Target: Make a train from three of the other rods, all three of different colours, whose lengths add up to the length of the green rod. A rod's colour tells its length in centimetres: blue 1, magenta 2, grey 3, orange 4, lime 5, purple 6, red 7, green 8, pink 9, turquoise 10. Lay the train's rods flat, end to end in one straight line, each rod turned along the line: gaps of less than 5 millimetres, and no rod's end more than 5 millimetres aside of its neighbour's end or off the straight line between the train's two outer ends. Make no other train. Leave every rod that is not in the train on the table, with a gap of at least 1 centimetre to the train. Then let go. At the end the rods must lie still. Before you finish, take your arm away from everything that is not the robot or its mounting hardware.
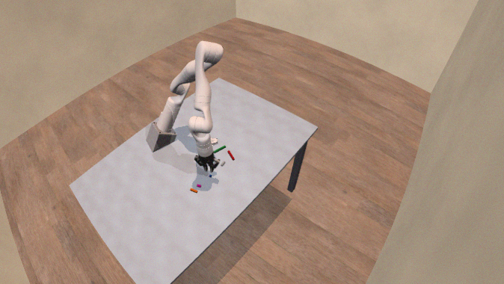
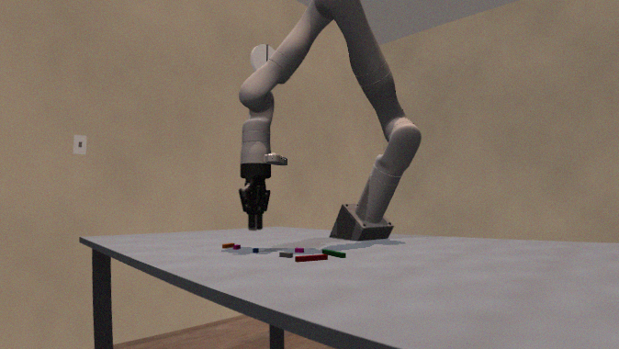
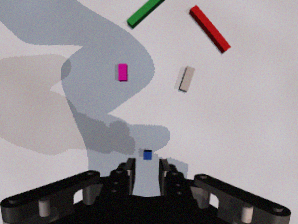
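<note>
Now: hand 7 cm above the blue rod. From my hand the other things lie so: grey rod (1 cm ahead, 11 cm to the left, 7 cm below); red rod (1 cm ahead, 18 cm to the left, 7 cm below); orange rod (1 cm behind, 12 cm to the right, 7 cm below).
</note>
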